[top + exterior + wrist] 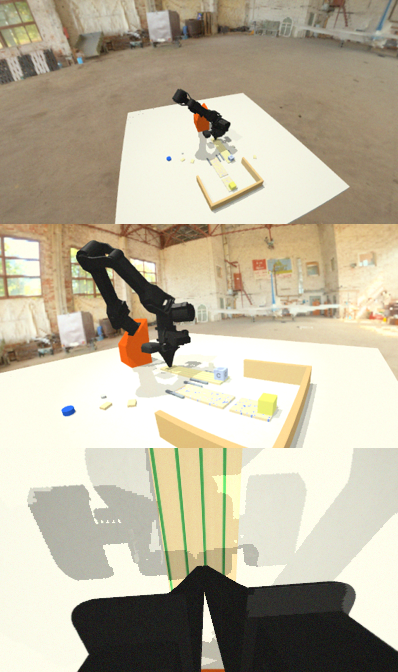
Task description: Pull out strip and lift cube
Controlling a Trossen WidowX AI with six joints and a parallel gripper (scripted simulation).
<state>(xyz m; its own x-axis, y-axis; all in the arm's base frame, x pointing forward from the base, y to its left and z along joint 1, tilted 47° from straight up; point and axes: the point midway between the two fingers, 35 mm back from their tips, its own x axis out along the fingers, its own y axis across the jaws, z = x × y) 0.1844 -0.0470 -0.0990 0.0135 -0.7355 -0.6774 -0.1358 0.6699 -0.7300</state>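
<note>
Now: gripper tip 21 cm short of the pale blue cube, 3 cm to the right of it and 1 cm below it. From my gripper tip the other things lie so: blue disc (8 cm ahead, 36 cm to the right); tan block (24 cm ahead, 20 cm to the left).
</note>
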